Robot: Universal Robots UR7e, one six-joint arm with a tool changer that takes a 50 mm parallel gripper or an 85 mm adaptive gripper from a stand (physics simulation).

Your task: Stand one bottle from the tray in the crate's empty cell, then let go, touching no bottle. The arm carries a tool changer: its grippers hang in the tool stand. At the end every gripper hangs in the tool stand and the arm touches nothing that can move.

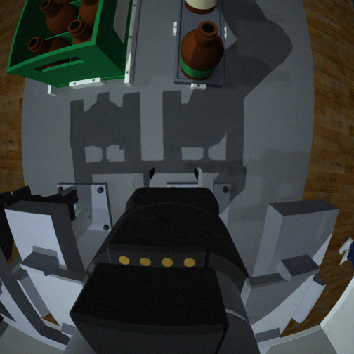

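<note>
A green crate [112, 60] stands at the upper left with several brown bottles in it; its empty cell cannot be made out. A grey tray [178, 62] at the top centre holds a brown bottle [202, 50] with a green label, upright near its front end. Behind it stands a bottle [201, 5] with a cream label, cut off by the top edge. My gripper [174, 173] is mounted on the arm, its two fingertips apart and no bottle between them. It is well in front of the tray, between the side plates of the tool stand [295, 235].
Another black gripper [37, 197] shows at the left edge beside the stand's left plate [37, 227]. A bolted foot plate [99, 202] lies on the table [275, 125]. White brackets edge the crate and tray. Wooden floor [330, 125] shows at both sides.
</note>
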